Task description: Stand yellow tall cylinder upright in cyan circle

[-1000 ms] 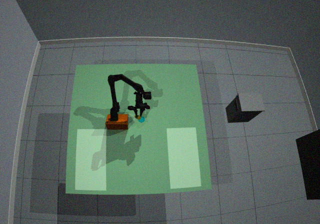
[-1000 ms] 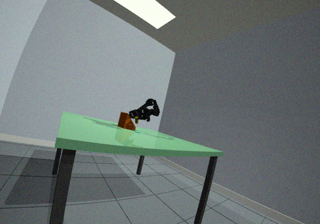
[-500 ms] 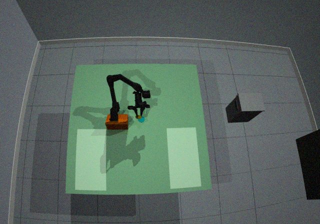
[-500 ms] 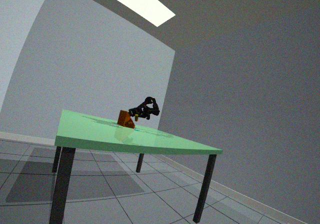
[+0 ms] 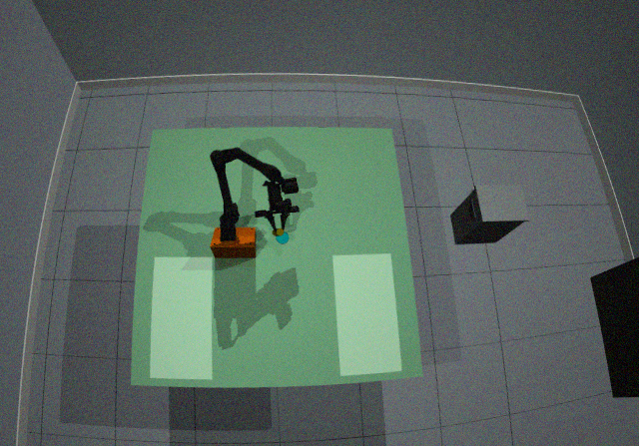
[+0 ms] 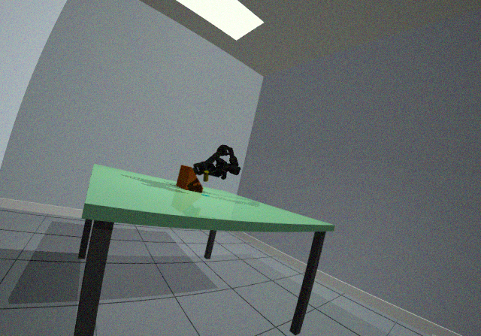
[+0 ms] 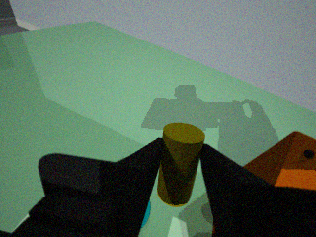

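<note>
Right now my gripper tip is 150 mm above the cyan circle, 20 mm to the right of it and 20 mm short of it. From my gripper tip the other things lie so: yellow cylinder 20 mm below, 10 mm behind.
</note>
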